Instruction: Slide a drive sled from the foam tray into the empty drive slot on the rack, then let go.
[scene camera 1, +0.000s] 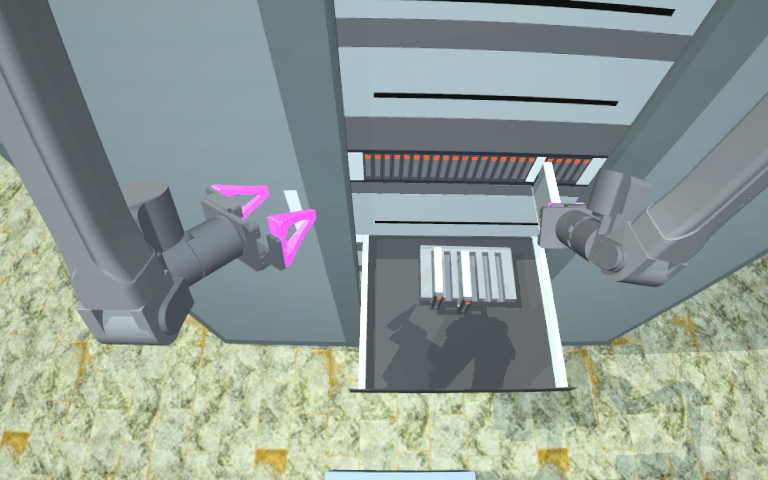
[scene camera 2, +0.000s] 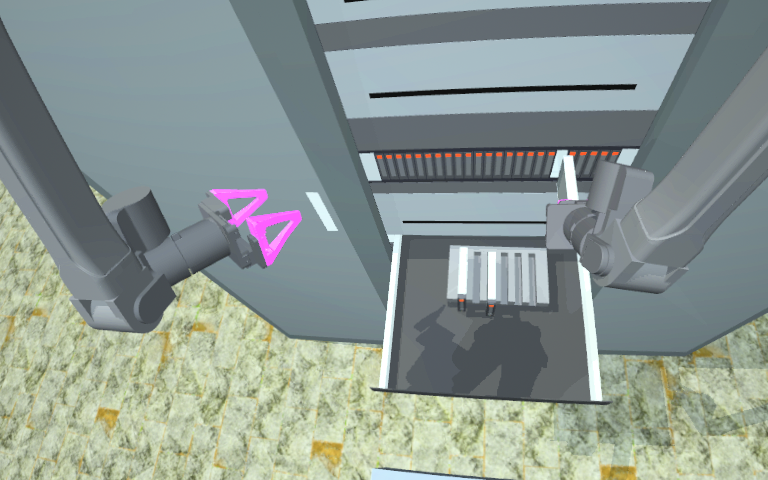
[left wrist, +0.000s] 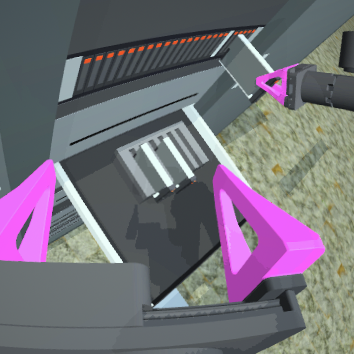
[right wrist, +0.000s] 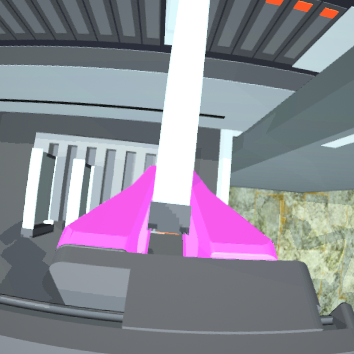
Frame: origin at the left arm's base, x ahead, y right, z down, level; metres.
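Where they show: left gripper, fingertip midpoint: (scene camera 1: 290, 201) (scene camera 2: 282, 203) (left wrist: 136, 169); right gripper, fingertip midpoint: (scene camera 1: 549, 214) (scene camera 2: 568, 212) (left wrist: 258, 79) (right wrist: 170, 175).
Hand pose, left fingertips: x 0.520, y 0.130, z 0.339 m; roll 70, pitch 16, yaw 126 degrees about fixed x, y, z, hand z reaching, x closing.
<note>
Things, the pixels of their centre, and the offset from my left fingertips. "spot": a spot on its surface instead.
- white drive sled, body centre: (right wrist: 177, 121) (scene camera 2: 567, 197) (scene camera 1: 546, 200) (left wrist: 247, 68) dz +0.150, dx +0.106, dy +0.424 m
- rack's drive row, surface spot: (left wrist: 150, 52) spot: dz +0.142, dx +0.181, dy +0.216 m
- foam tray, surface spot: (scene camera 2: 453, 280) (scene camera 1: 426, 279) spot: dz +0.408, dx +0.058, dy +0.228 m
- pulled-out drawer with white side walls, surface spot: (scene camera 1: 365, 322) (scene camera 2: 390, 322) spot: dz +0.431, dx -0.037, dy +0.092 m
My right gripper (scene camera 1: 559, 204) (scene camera 2: 563, 201) (right wrist: 170, 175) is shut on a white drive sled (scene camera 1: 544, 183) (scene camera 2: 568, 178) (left wrist: 250, 62) (right wrist: 182, 100) by its near end. The sled points at the rack's drive row (scene camera 1: 447, 167) (scene camera 2: 464, 165) (left wrist: 150, 52), its far end close to the light gap (scene camera 1: 534, 169) (scene camera 2: 558, 164) (left wrist: 222, 44) (right wrist: 171, 22) between the drives. Whether it enters the gap cannot be told. The foam tray (scene camera 1: 425, 280) (scene camera 2: 453, 280) holds two more sleds, left (scene camera 1: 437, 271) and middle (scene camera 1: 465, 271). My left gripper (scene camera 1: 290, 202) (scene camera 2: 283, 203) (left wrist: 136, 169) is open and empty, away from the tray.
The foam tray stands in a pulled-out drawer with white side walls (scene camera 1: 364, 316) (scene camera 2: 390, 322) below the drive row. A grey cabinet side (scene camera 1: 226, 141) lies behind the left gripper. The drawer's right wall (scene camera 1: 549, 316) runs below the right gripper.
</note>
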